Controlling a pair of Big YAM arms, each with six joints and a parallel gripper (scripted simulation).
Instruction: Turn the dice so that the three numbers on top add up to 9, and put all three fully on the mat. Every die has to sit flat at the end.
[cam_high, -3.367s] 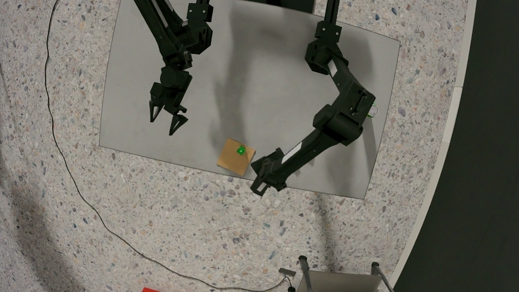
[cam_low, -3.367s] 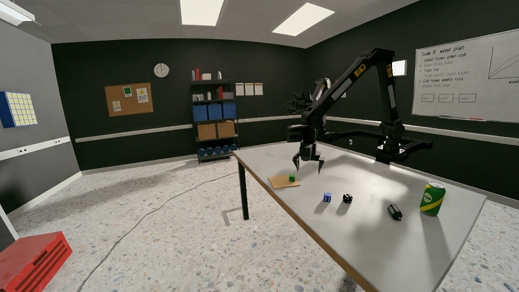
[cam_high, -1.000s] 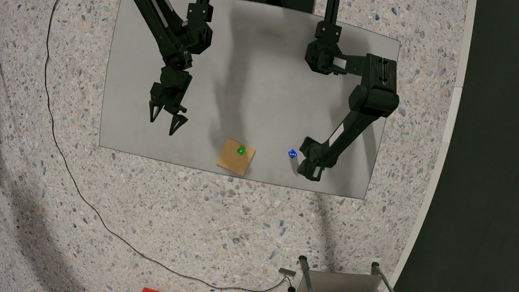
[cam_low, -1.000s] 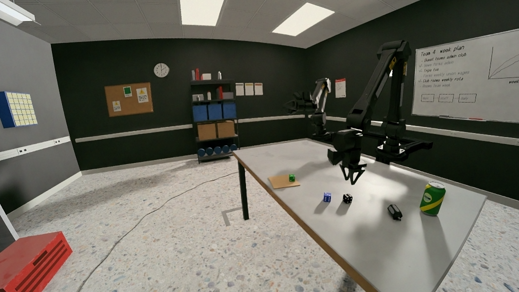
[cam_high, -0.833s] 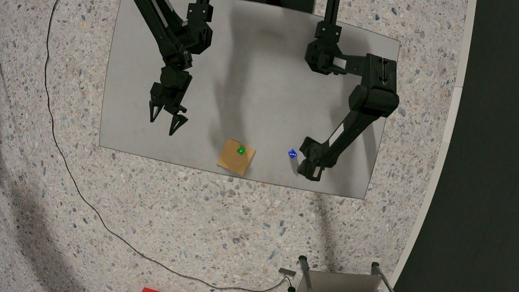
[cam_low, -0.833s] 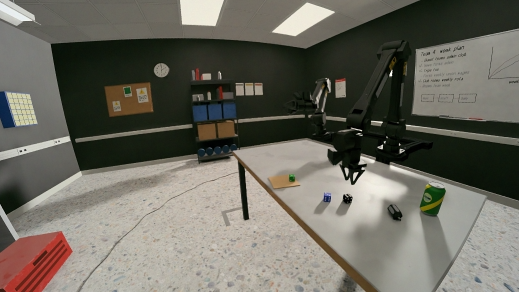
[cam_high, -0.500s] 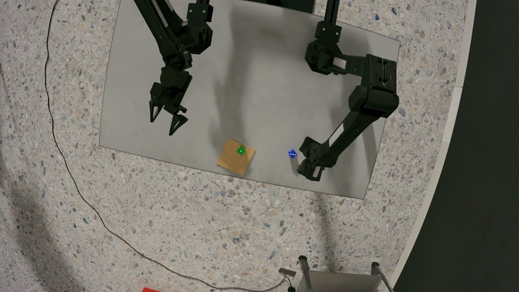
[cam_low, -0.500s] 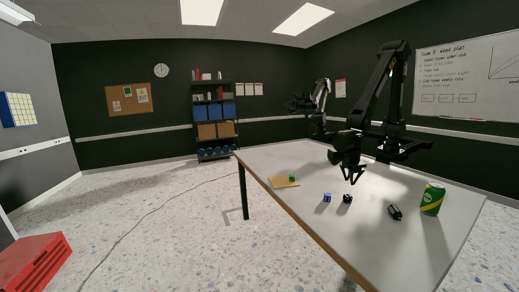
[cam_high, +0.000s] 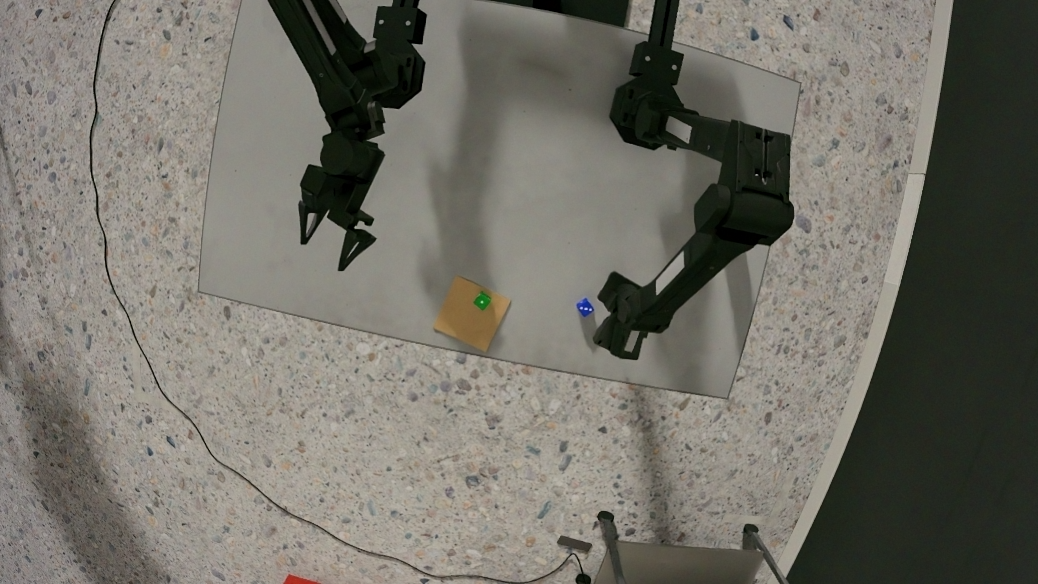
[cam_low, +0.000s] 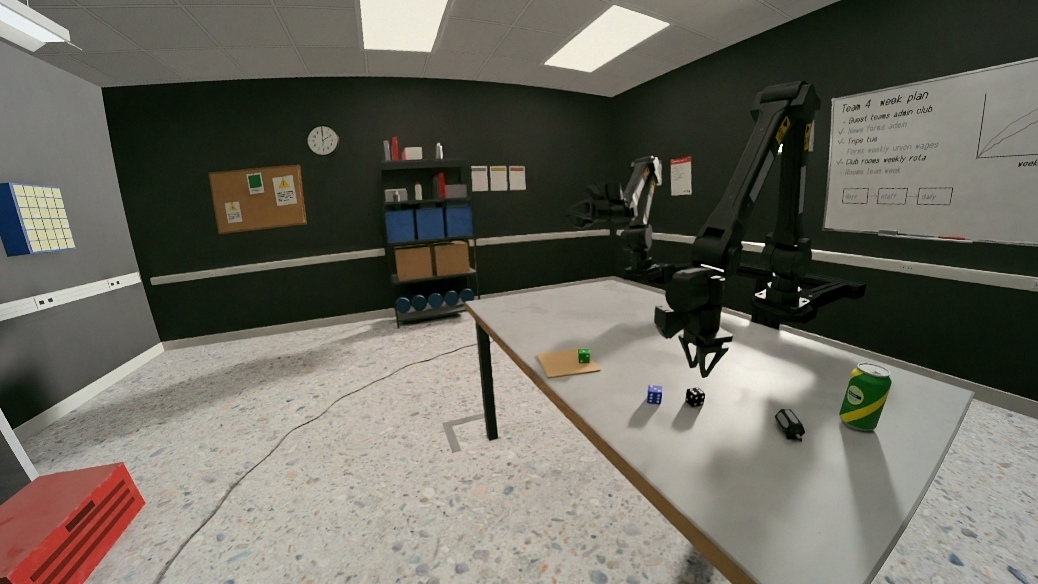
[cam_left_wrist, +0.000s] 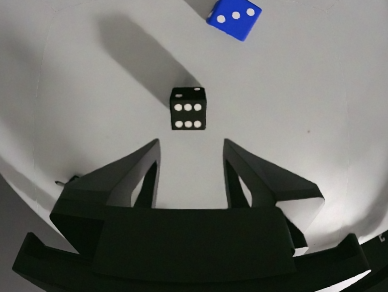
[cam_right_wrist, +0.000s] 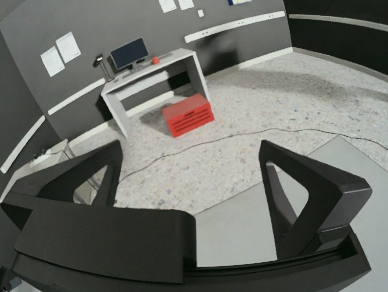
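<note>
My left hand is 7 cm above the black die. Also, from my left hand: blue die 7 cm below, 7 cm ahead, 6 cm to the right; brown square mat 32 cm to the right, 13 cm ahead, 8 cm below; green die 29 cm to the right, 9 cm ahead, 6 cm below.
</note>
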